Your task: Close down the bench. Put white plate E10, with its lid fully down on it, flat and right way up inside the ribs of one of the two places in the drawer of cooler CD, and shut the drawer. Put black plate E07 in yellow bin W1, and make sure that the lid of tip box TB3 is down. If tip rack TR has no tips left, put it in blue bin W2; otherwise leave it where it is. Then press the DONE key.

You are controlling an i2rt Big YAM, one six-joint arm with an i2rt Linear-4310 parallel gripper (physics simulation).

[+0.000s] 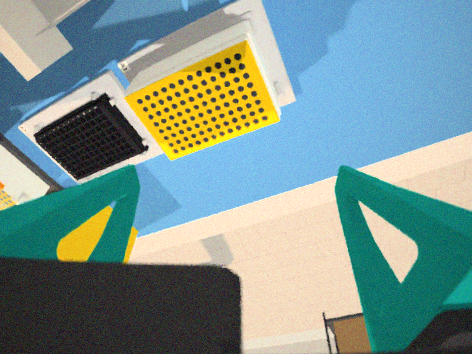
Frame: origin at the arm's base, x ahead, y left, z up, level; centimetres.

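Where they show: gripper, fingertip midpoint: (pixel 237 176).
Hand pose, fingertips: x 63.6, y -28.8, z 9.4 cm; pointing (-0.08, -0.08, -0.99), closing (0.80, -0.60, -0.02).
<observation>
Things, the pixels of their centre, and the offset from my fingertips. "pt": a spot on its surface instead. Level surfaces: height alone.
- black plate at the middle of its body: (pixel 89 142) dx -22.6, dy +2.3, dz -18.9 cm
- yellow-topped rack at the middle of its body: (pixel 206 94) dx -5.1, dy -1.1, dz -16.6 cm
- pale holder at a spot on its surface: (pixel 289 94) pt dx +1.3, dy -7.6, dz -19.6 cm
- yellow bin at the middle of its body: (pixel 65 250) dx -42.4, dy -7.3, dz -14.8 cm
- pale container at a spot on its surface: (pixel 22 172) pt dx -36.0, dy +5.6, dz -18.8 cm
- yellow holed insert at a spot on its surface: (pixel 6 198) pt dx -38.0, dy +5.0, dz -15.1 cm
- pale block at a spot on its surface: (pixel 47 47) pt dx -14.2, dy +12.0, dz -16.7 cm
- blue mat at its surface level: dz -20.8 cm
The black plate (pixel 92 137) lies flat on a white holder (pixel 150 159) at the left. Right of it a yellow-topped rack (pixel 200 100) with rows of dark holes sits on another pale holder (pixel 289 94); I see no tips standing out of it, and no name label can be read. Part of a yellow bin (pixel 90 235) shows behind my left finger. My gripper (pixel 237 176) is open and empty, its fingertips apart in front of the plate and rack. The white plate, the cooler, the blue bin and the DONE key cannot be made out.
A pale container (pixel 22 172) with a dark edge and a yellow holed insert (pixel 6 198) is cut off at the left. A pale block (pixel 47 47) stands at the upper left. The blue mat (pixel 380 90) ends at a pale table edge (pixel 300 195), with tiled floor beyond.
</observation>
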